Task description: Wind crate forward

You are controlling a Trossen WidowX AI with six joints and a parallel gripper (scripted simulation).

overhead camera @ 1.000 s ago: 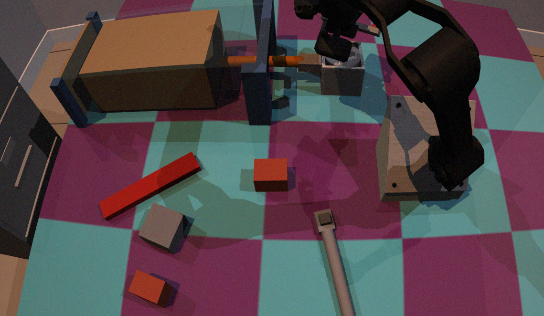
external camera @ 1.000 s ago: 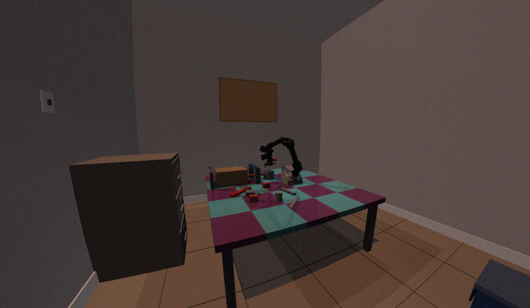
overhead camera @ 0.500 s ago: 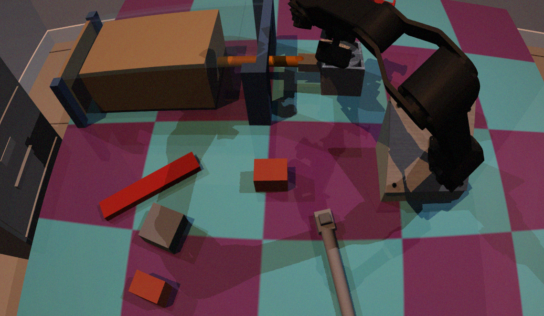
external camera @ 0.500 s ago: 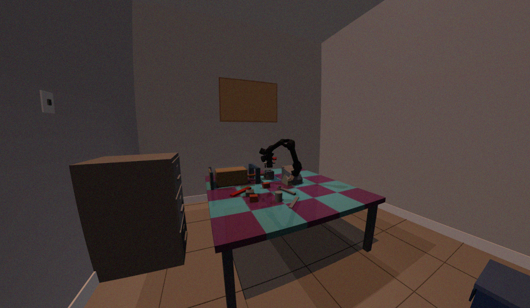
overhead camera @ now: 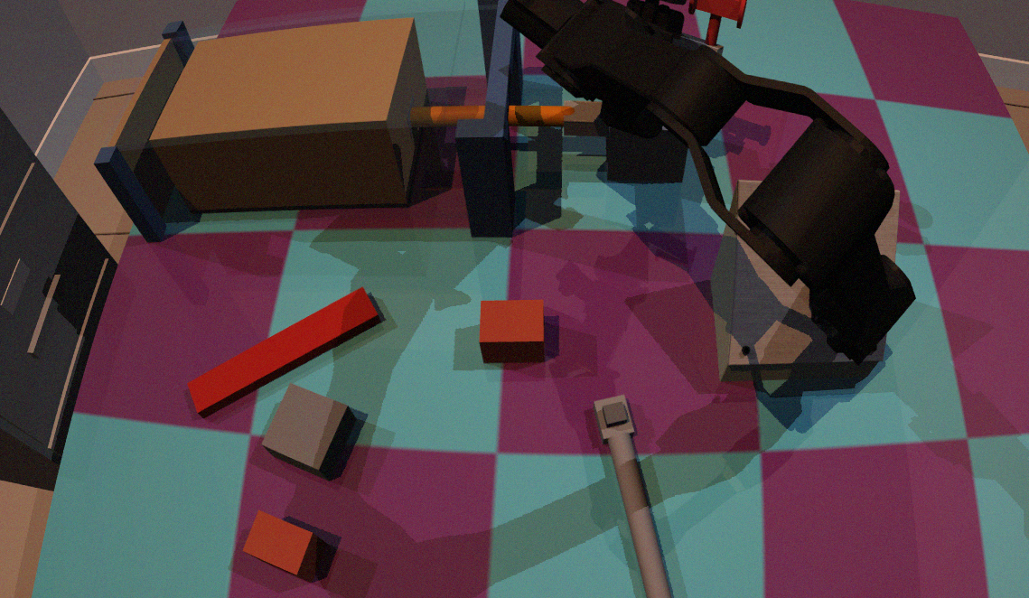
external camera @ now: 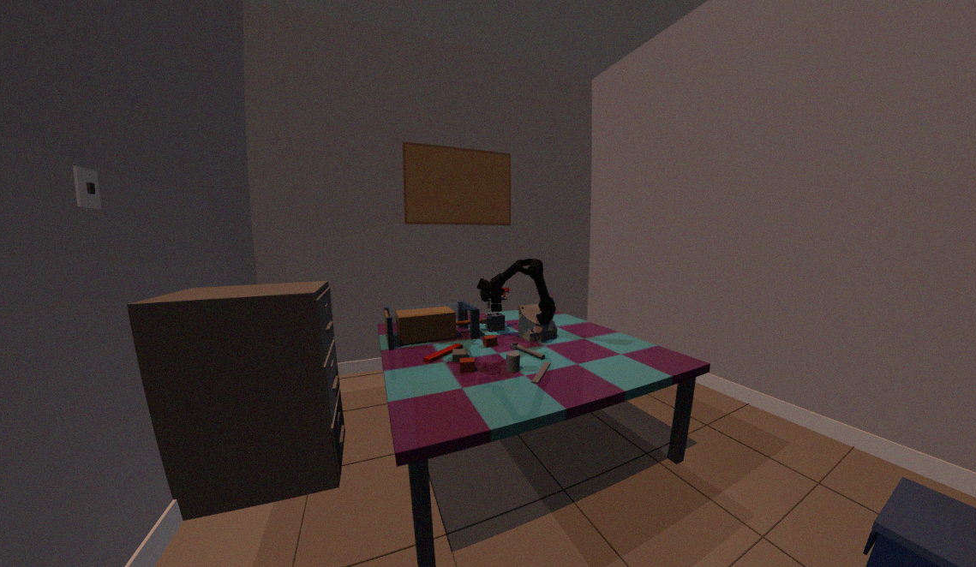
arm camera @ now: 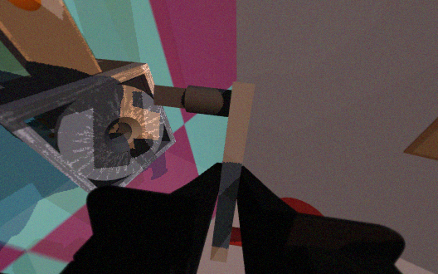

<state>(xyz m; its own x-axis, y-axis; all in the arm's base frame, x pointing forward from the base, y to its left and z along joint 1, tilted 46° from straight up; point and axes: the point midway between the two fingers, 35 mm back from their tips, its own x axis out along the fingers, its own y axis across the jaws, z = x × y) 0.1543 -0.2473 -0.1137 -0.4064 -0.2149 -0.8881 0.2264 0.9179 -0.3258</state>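
Now: gripper tip 50 mm past the red knob, 40 mm below it and 20 mm to the right of it. Round my gripper tip: grey crank handle: 10 mm to the left, 10 mm behind, 10 mm above; then blue steel frame: 180 mm ahead, 70 mm below, 10 mm to the left; then grey winch: 150 mm below, 10 mm to the left.
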